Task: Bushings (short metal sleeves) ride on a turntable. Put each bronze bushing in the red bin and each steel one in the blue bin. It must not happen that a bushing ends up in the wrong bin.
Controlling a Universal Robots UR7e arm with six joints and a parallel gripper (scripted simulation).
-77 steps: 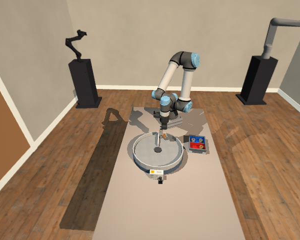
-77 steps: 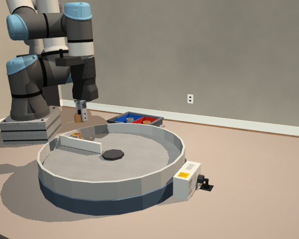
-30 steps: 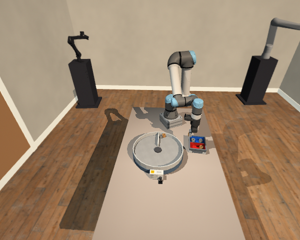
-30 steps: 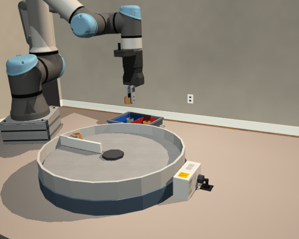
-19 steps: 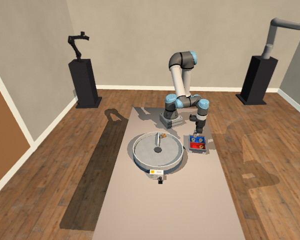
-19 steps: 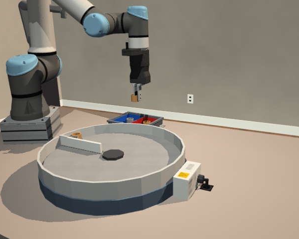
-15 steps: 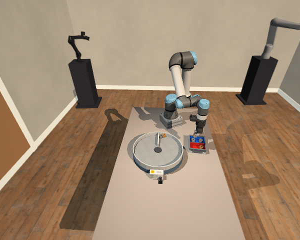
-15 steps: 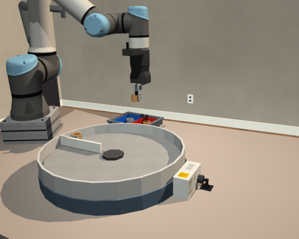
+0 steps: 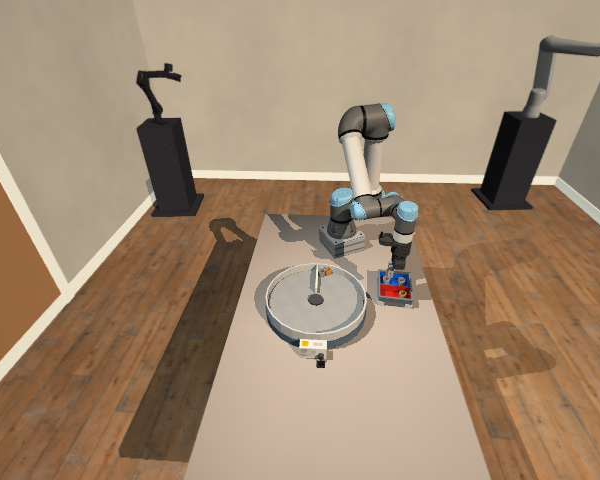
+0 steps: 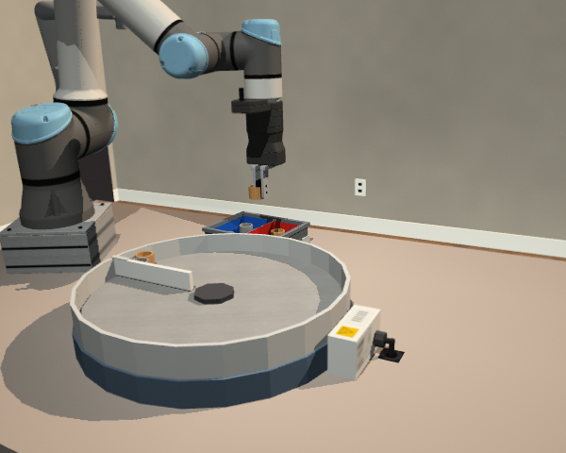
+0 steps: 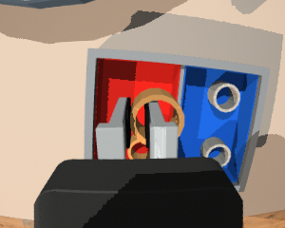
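Now: hand 30 mm past the bin, 40 mm to the right of it and 120 mm above it. From my hand the other things lie so: round turntable 60 mm ahead, 320 mm to the right, 90 mm below.
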